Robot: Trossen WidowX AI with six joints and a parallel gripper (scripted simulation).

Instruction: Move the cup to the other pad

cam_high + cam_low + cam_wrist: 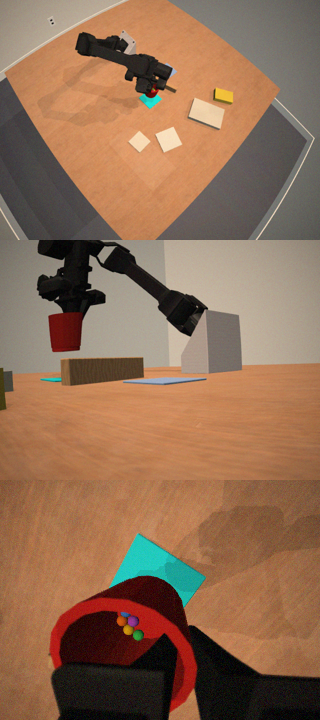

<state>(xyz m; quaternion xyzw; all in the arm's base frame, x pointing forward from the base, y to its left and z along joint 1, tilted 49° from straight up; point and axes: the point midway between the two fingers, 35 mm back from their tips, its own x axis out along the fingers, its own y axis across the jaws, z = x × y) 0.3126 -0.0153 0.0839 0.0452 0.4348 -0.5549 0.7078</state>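
The wooden block is 20 mm behind my gripper tip, 110 mm to the left of it and 80 mm below it. From my gripper tip the other things lie so: yellow block: 260 mm ahead, 360 mm to the left, 80 mm below; red cup: 30 mm ahead, 20 mm to the left; light blue pad: 60 mm behind, 210 mm to the left, 100 mm below.
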